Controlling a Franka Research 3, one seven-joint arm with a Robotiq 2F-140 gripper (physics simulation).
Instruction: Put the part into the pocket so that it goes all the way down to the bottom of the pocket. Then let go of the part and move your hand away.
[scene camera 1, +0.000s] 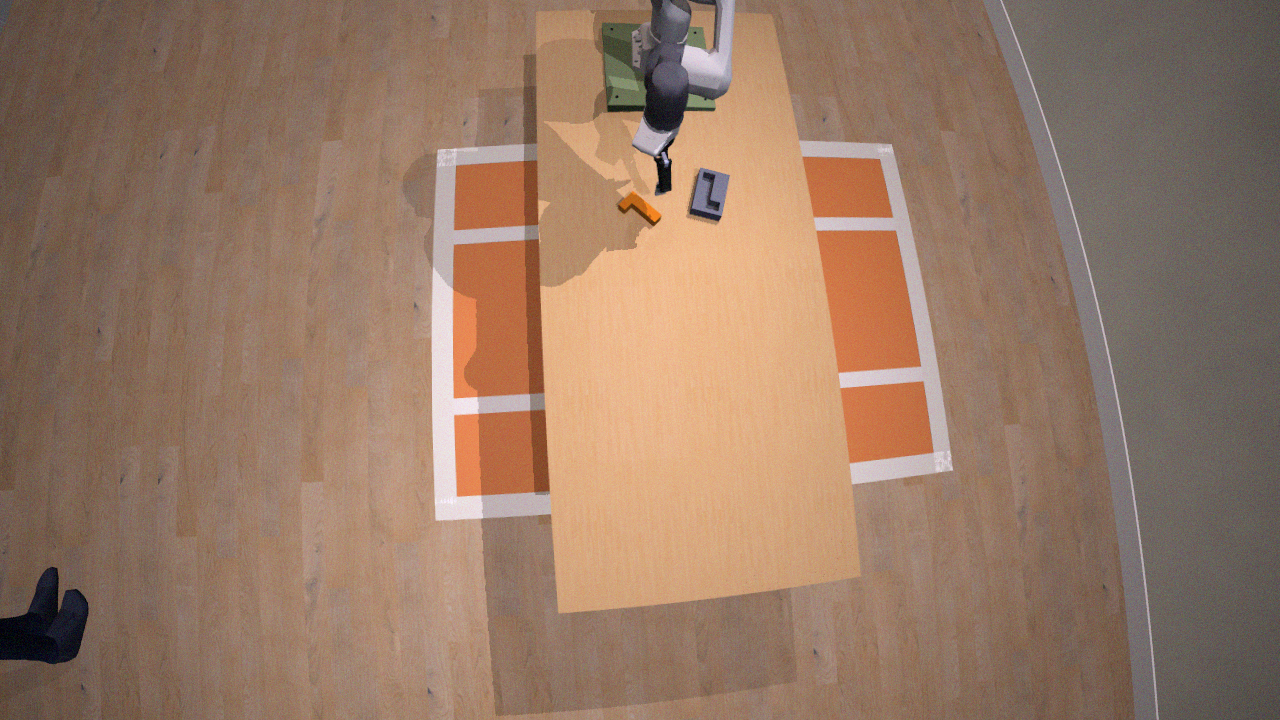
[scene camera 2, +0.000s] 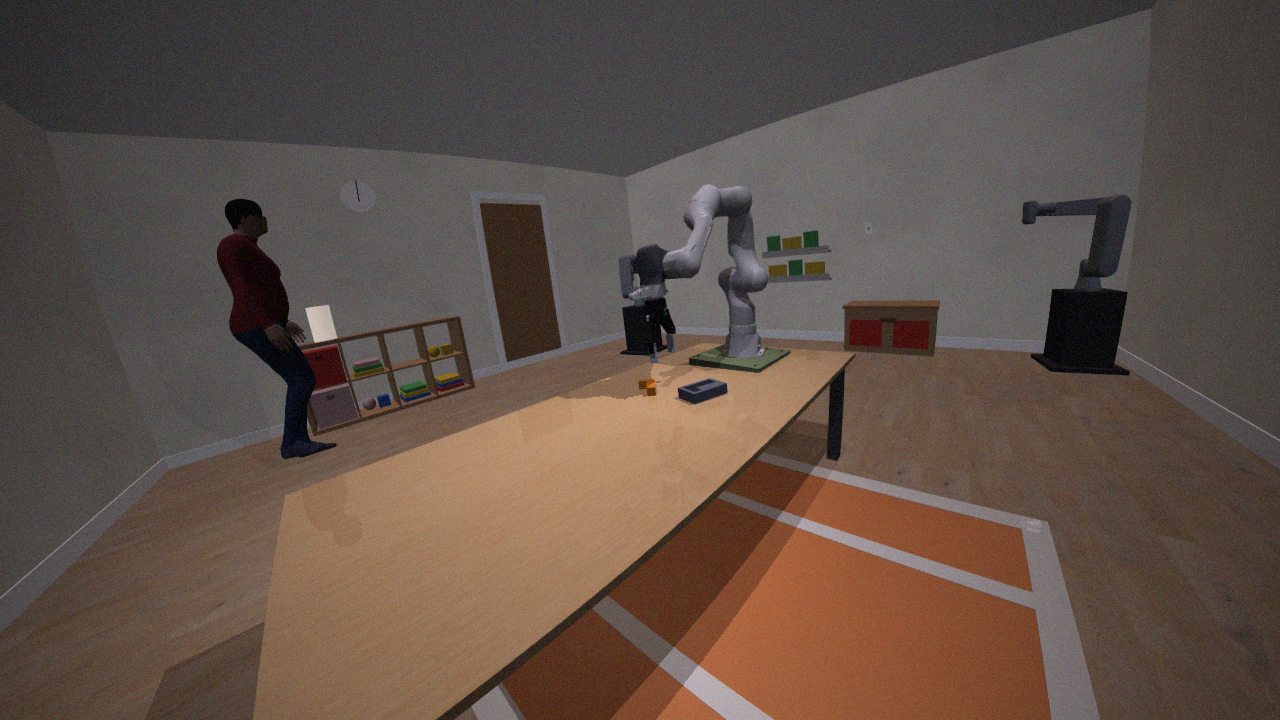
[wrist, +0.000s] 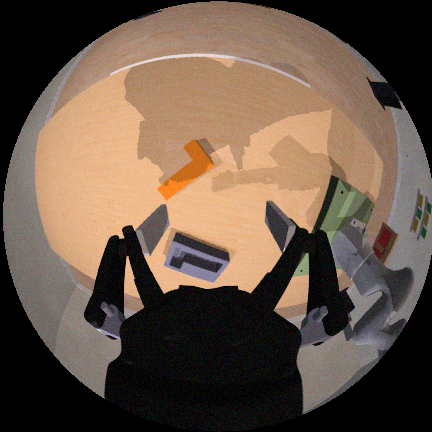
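The orange L-shaped part (scene camera 1: 646, 209) (scene camera 2: 650, 390) (wrist: 186, 176) lies flat on the table. The grey-blue block (scene camera 1: 723, 189) (scene camera 2: 702, 391) (wrist: 195, 273) sits to its right in the first scene view, and its L-shaped pocket (wrist: 200, 263) is empty. My gripper (scene camera 1: 663, 189) (scene camera 2: 662, 350) (wrist: 215, 212) is open with nothing between the fingers. It hangs above the table, apart from both objects. In the first scene view it appears between part and block, nearer the part and a little toward the arm's base. In the wrist view the part lies ahead of the left finger and the block shows between the fingers, nearer the left one.
The arm stands on a green base plate (scene camera 1: 624, 89) (scene camera 2: 716, 360) (wrist: 325, 220) at one end of the wooden table (scene camera 1: 698, 402) (scene camera 2: 501, 501). The arm's shadow partly covers the part. A person (scene camera 2: 257, 295) stands on the floor away from the table.
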